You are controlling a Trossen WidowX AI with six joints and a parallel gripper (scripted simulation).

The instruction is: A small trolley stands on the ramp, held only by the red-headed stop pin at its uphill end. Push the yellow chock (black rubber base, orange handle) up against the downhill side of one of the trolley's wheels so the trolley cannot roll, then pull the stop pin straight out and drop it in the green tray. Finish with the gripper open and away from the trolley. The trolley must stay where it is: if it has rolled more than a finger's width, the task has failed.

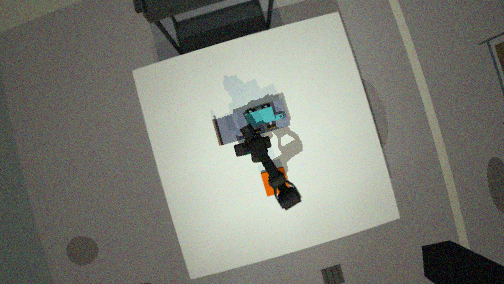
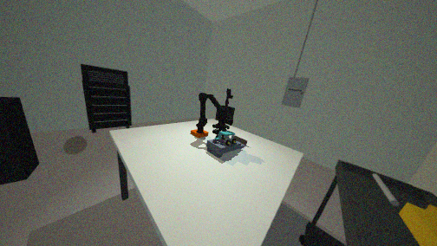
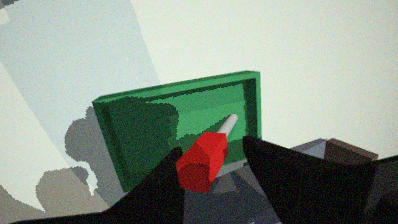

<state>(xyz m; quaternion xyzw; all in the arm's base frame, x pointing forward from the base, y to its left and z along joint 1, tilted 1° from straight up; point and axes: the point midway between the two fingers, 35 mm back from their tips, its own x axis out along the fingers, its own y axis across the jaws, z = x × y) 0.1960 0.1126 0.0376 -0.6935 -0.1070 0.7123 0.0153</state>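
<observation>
Now: the green tray 5 cm below my gripper tip and 1 cm to the right of it. Round my gripper tip: yellow chock (8 cm ahead, 4 cm above); red-headed stop pin (right at my gripper tip); grey ramp (14 cm ahead, 8 cm to the right).
</observation>
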